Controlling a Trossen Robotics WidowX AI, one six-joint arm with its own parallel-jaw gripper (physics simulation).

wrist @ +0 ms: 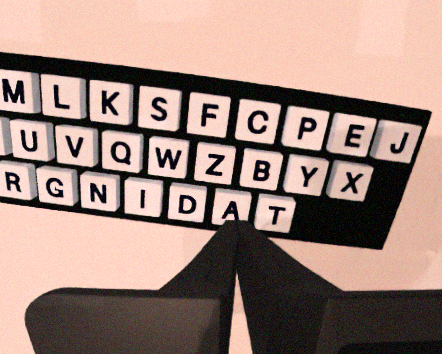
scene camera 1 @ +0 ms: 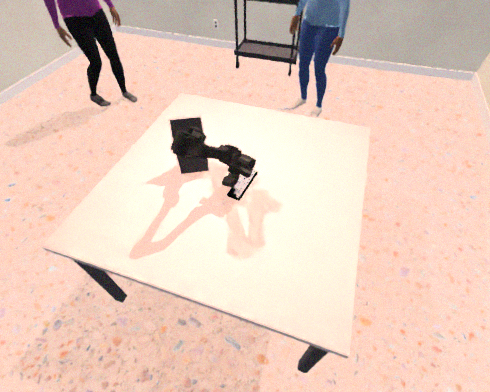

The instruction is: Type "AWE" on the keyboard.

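The black keyboard with white letter keys lies on the table; its left end is cut off in the wrist view. The A key is in the bottom row between D and T. The W key is in the middle row between Q and Z. The E key is in the top row between P and J. My gripper is shut and empty. Its joined tips overlap the lower right part of the A key in the wrist view; whether they touch it cannot be told. In the scene view the arm partly covers the keyboard.
The arm's base stands on a dark plate on the white table. The T key is right beside the tips. Two people and a black shelf cart stand behind the table.
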